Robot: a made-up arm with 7 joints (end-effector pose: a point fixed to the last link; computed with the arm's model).
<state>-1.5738 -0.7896 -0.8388 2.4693 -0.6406 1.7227 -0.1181</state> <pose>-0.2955 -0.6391 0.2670 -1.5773 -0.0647 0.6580</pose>
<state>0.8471 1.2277 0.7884 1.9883 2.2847 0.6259 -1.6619</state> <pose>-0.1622 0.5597 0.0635 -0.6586 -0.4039 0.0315</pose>
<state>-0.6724 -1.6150 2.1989 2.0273 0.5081 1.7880 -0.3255</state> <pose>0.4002 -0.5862 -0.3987 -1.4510 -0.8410 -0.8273</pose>
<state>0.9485 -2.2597 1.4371 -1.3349 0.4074 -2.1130 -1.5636</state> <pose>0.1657 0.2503 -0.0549 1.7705 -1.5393 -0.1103</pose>
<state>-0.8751 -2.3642 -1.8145 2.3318 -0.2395 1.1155 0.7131</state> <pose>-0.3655 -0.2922 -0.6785 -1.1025 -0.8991 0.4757</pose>
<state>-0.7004 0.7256 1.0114 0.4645 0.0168 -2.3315 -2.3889</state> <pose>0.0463 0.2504 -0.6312 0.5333 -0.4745 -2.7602</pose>
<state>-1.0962 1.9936 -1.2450 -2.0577 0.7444 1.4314 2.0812</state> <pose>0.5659 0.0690 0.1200 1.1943 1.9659 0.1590</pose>
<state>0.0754 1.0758 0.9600 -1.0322 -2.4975 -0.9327 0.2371</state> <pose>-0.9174 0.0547 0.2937 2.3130 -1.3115 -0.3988</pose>
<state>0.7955 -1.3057 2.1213 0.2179 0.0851 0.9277 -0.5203</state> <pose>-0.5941 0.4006 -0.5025 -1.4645 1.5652 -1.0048</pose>
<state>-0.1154 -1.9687 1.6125 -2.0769 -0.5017 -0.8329 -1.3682</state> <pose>0.4255 -0.0657 0.6789 -0.7260 2.7002 1.0818</pose>
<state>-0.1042 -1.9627 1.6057 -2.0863 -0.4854 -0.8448 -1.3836</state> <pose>0.4184 -0.0641 0.6785 -0.7532 2.6946 1.0737</pose>
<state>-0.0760 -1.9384 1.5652 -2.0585 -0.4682 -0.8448 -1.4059</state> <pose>0.4124 -0.0181 0.6725 -0.7986 2.7358 1.0040</pose>
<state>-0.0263 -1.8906 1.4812 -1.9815 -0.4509 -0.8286 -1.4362</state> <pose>0.4028 0.0815 0.6533 -0.8632 2.8270 0.8497</pose>
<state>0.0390 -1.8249 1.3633 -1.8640 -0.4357 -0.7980 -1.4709</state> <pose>0.3820 0.2133 0.6132 -0.9279 2.9354 0.6199</pose>
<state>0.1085 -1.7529 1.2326 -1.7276 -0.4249 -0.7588 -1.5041</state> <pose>0.3497 0.3426 0.5553 0.9356 -2.9257 -0.3441</pose>
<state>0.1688 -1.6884 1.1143 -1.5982 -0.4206 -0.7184 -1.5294</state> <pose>0.3171 0.4428 0.4946 0.9174 -2.9203 -0.1093</pose>
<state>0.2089 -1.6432 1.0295 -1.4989 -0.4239 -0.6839 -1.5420</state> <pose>0.2964 0.5055 0.4473 0.8820 -2.9241 0.0524</pose>
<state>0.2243 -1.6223 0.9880 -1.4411 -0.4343 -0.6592 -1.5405</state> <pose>0.2920 0.5355 0.4207 0.8423 -2.9332 0.1352</pose>
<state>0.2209 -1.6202 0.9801 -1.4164 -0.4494 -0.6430 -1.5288</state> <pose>0.2993 0.5447 0.4105 0.8058 -2.9437 0.1614</pose>
